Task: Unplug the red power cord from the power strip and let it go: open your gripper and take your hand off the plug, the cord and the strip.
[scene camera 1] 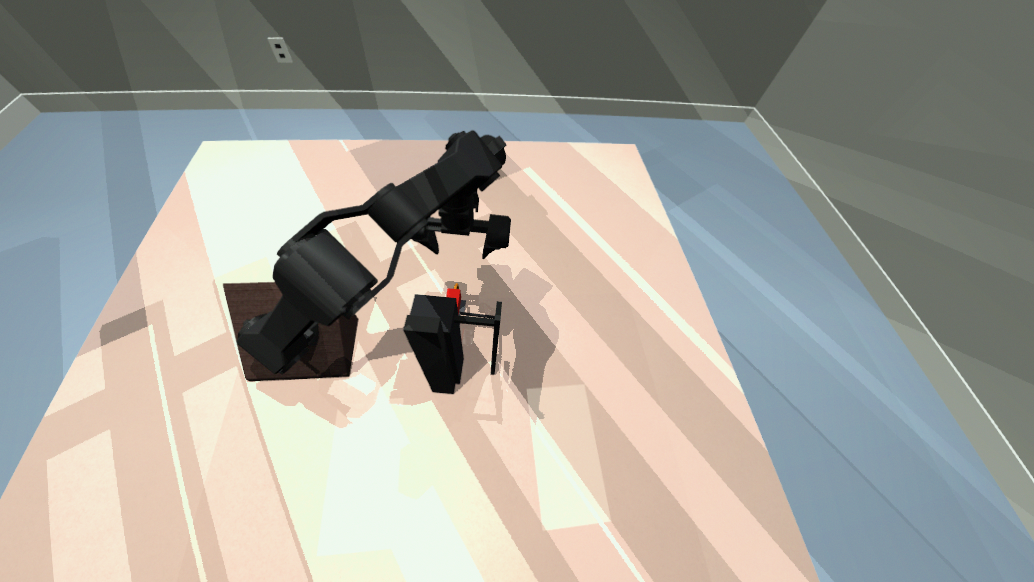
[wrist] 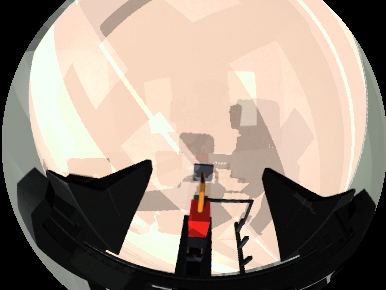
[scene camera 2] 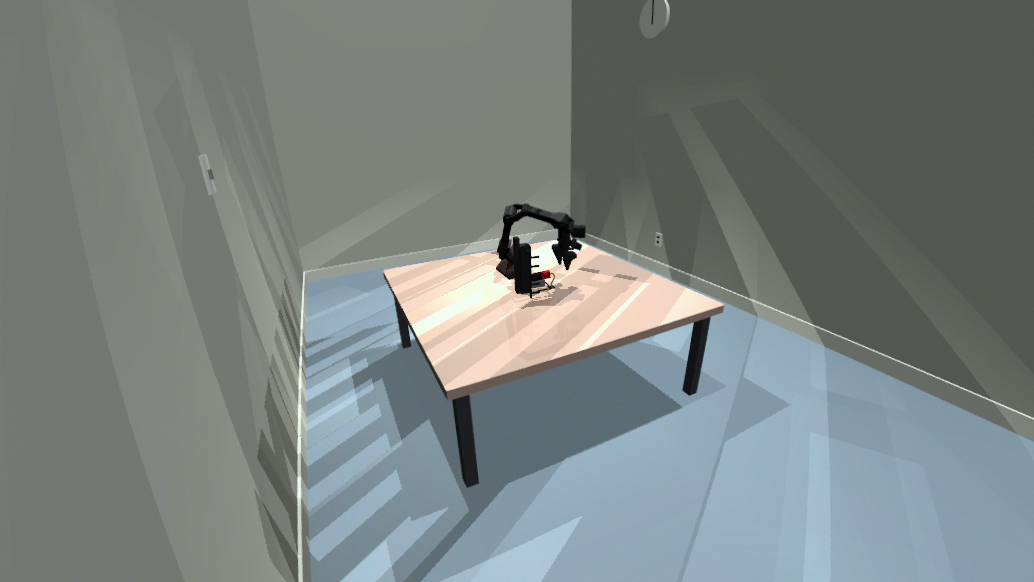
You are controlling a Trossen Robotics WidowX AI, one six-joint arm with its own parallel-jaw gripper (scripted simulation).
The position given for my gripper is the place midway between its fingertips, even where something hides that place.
Note:
My gripper point(scene camera 1: 460, 255) is open and holds nothing. Also in view: a red plug point(wrist: 198, 222).
My gripper is seen too in the wrist view point(wrist: 209, 170).

